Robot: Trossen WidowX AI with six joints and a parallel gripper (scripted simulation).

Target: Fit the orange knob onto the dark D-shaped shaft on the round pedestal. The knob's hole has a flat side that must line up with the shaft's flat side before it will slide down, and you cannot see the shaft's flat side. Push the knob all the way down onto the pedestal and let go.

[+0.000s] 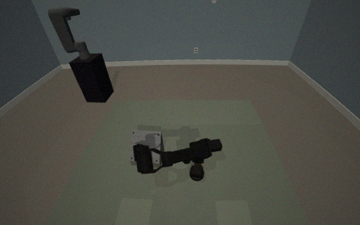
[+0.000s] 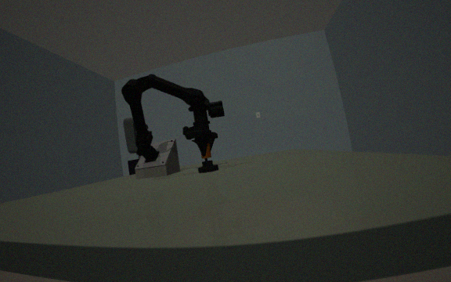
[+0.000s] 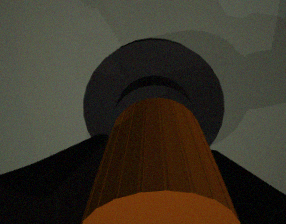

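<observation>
Now: the dark pedestal 30 mm below my gripper tip. The rest, counted from my gripper tip: orange knob: 20 mm above.
</observation>
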